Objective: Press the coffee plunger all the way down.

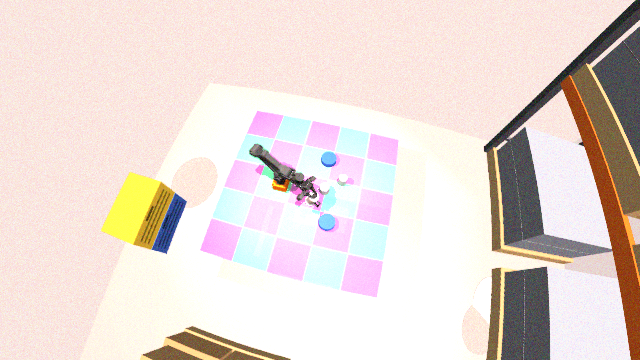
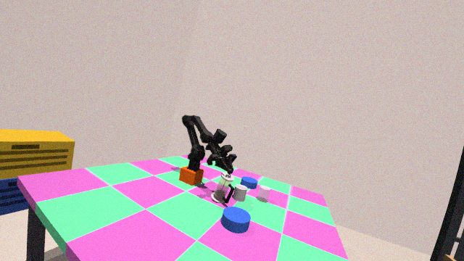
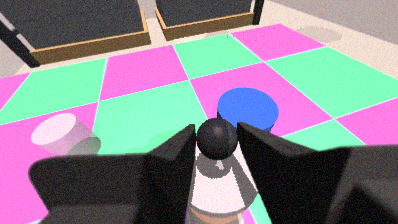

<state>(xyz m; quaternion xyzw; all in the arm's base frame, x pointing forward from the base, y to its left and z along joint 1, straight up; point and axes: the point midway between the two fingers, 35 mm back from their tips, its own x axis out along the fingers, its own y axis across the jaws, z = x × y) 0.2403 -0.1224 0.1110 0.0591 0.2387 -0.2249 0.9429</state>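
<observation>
Right now my gripper tip is 10 mm past the coffee press and 90 mm above it.
</observation>
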